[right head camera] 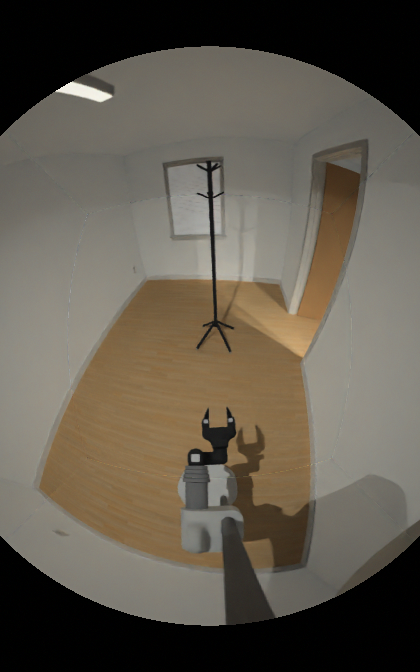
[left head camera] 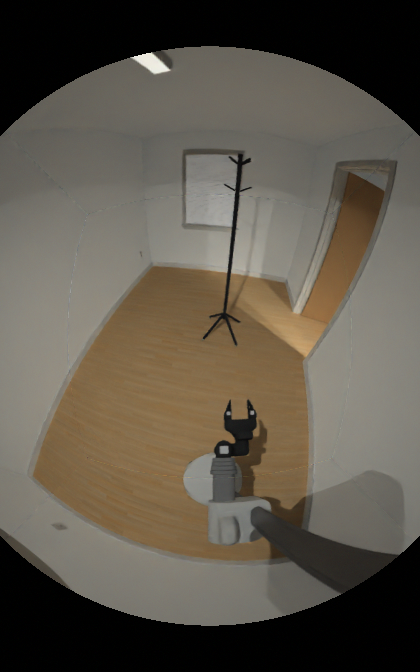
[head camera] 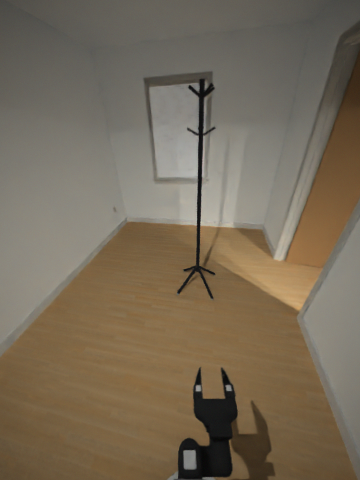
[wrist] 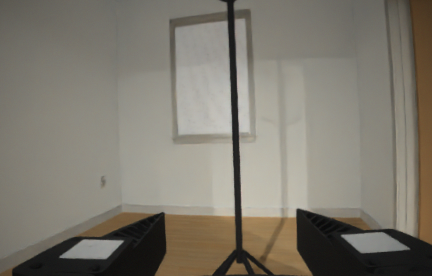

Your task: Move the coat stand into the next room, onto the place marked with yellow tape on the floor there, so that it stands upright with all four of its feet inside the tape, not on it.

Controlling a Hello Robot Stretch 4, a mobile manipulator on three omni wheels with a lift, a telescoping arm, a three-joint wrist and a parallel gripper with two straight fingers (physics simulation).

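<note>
The black coat stand stands upright on the wooden floor, apart from the walls, with its feet spread and pegs near its top. In the wrist view its pole shows between the fingers but farther off, and its top is cut off. My gripper is wide open and empty, on the near side of the coat stand and not touching it. The yellow tape does not show in these views.
A doorway with a pale frame and an orange-brown door is at the right, beyond a near wall corner. A window is in the far wall. White walls stand at left and right.
</note>
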